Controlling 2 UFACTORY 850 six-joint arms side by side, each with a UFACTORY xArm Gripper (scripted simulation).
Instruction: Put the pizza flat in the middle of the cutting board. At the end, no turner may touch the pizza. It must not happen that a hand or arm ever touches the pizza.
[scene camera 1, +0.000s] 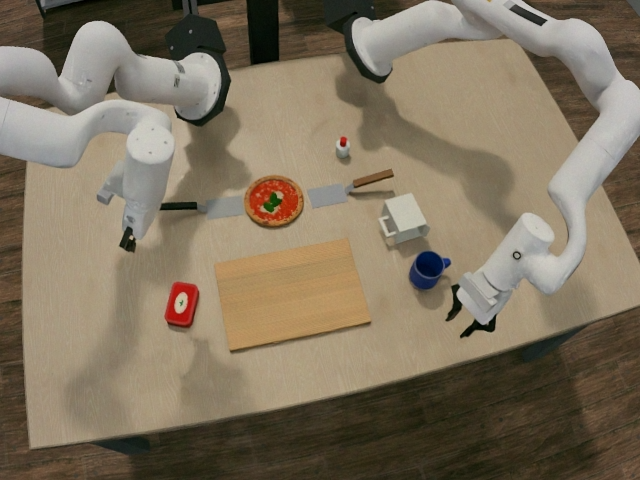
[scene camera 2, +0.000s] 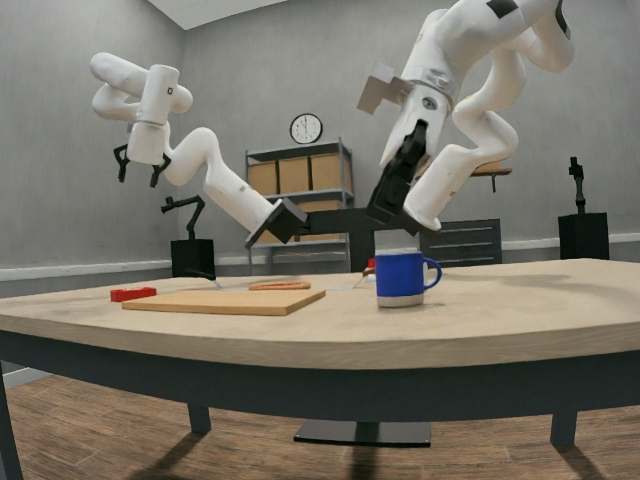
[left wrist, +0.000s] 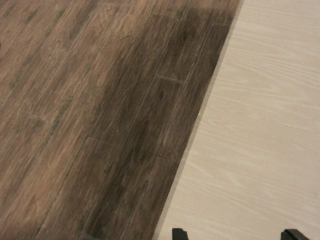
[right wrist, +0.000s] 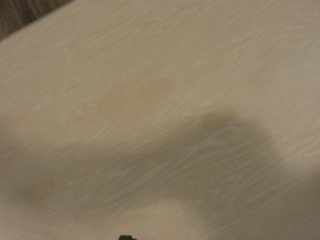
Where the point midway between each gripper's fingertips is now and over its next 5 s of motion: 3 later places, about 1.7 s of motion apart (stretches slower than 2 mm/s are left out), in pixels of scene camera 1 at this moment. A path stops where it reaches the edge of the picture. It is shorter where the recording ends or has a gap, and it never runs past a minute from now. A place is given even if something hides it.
My left gripper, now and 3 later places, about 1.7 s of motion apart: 456, 327; 375, 287; 348, 270; 341, 264
My right gripper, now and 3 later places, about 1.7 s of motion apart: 138, 232; 147, 240; 156, 240; 158, 239
